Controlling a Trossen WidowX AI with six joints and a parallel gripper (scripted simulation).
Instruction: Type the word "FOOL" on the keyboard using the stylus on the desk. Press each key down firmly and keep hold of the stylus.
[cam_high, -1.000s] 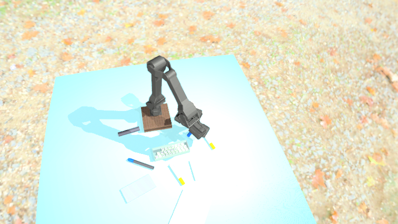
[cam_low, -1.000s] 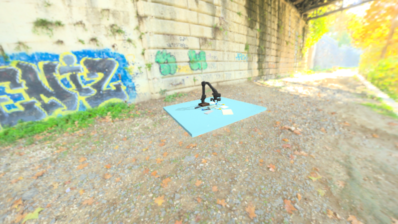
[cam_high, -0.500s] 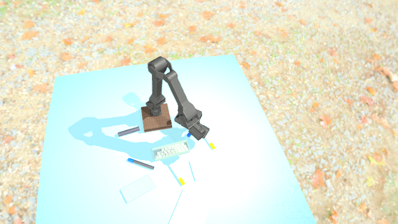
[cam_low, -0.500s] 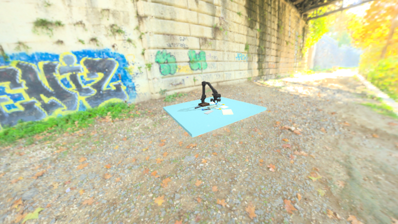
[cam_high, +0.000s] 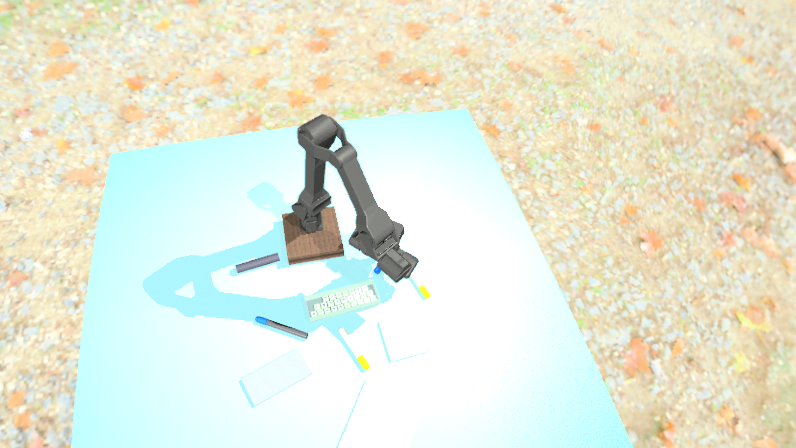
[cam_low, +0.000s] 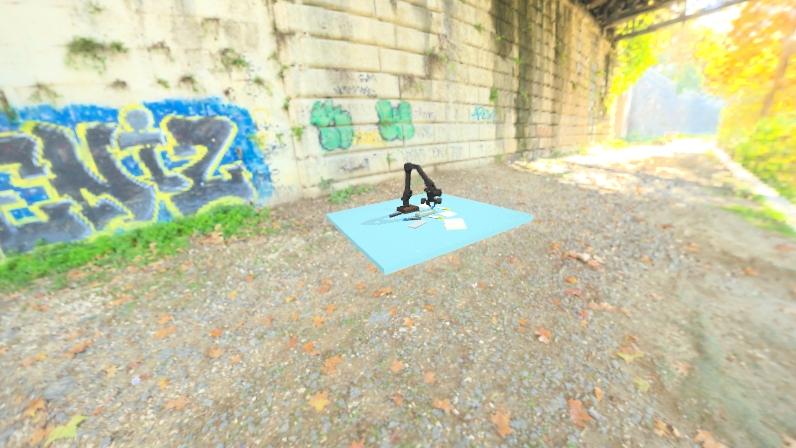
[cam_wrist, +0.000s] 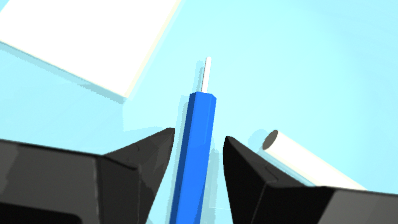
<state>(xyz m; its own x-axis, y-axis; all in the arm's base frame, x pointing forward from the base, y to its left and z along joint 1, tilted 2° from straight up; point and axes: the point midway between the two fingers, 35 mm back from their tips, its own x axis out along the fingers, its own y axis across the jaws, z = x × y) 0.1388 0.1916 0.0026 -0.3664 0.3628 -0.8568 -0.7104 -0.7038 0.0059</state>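
Right now my gripper tip is 1 cm past the blue stylus and 1 cm to the right of it. The rest, counted from my gripper tip: grey stylus tip (3 cm behind, 3 cm to the left).
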